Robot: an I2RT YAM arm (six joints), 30 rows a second.
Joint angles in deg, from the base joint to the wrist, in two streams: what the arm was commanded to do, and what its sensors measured. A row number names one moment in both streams.
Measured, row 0: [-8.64 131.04 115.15 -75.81 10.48 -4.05]
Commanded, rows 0 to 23: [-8.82 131.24 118.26 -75.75 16.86 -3.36]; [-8.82 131.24 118.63 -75.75 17.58 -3.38]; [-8.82 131.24 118.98 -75.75 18.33 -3.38]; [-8.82 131.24 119.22 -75.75 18.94 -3.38]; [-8.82 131.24 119.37 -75.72 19.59 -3.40]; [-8.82 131.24 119.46 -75.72 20.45 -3.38]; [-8.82 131.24 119.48 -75.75 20.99 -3.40]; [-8.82 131.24 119.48 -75.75 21.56 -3.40]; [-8.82 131.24 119.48 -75.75 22.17 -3.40]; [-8.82 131.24 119.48 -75.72 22.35 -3.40]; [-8.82 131.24 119.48 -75.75 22.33 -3.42]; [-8.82 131.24 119.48 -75.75 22.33 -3.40]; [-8.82 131.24 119.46 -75.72 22.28 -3.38]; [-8.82 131.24 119.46 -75.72 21.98 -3.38]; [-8.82 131.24 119.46 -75.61 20.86 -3.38]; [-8.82 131.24 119.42 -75.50 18.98 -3.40]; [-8.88 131.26 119.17 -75.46 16.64 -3.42]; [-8.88 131.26 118.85 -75.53 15.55 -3.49]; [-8.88 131.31 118.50 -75.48 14.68 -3.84]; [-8.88 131.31 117.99 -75.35 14.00 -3.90]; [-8.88 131.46 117.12 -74.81 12.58 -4.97]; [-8.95 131.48 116.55 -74.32 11.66 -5.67]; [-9.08 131.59 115.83 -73.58 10.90 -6.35]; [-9.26 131.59 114.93 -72.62 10.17 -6.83]
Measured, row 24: [-8.73 131.07 117.30 -74.32 14.28 -4.47]
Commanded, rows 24 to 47: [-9.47 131.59 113.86 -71.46 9.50 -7.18]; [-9.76 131.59 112.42 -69.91 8.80 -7.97]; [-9.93 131.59 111.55 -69.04 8.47 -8.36]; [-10.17 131.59 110.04 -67.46 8.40 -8.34]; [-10.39 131.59 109.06 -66.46 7.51 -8.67]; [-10.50 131.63 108.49 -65.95 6.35 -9.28]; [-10.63 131.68 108.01 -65.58 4.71 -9.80]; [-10.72 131.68 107.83 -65.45 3.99 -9.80]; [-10.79 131.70 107.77 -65.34 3.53 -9.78]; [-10.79 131.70 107.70 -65.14 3.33 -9.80]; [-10.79 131.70 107.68 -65.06 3.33 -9.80]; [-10.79 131.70 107.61 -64.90 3.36 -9.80]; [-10.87 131.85 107.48 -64.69 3.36 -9.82]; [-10.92 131.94 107.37 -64.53 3.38 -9.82]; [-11.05 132.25 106.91 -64.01 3.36 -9.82]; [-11.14 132.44 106.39 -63.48 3.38 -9.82]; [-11.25 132.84 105.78 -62.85 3.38 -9.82]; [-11.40 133.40 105.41 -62.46 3.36 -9.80]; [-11.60 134.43 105.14 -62.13 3.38 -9.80]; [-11.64 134.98 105.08 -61.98 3.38 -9.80]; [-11.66 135.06 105.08 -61.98 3.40 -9.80]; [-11.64 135.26 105.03 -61.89 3.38 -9.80]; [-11.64 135.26 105.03 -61.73 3.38 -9.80]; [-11.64 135.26 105.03 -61.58 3.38 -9.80]
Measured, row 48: [-11.35 132.97 106.02 -62.19 3.07 -9.28]
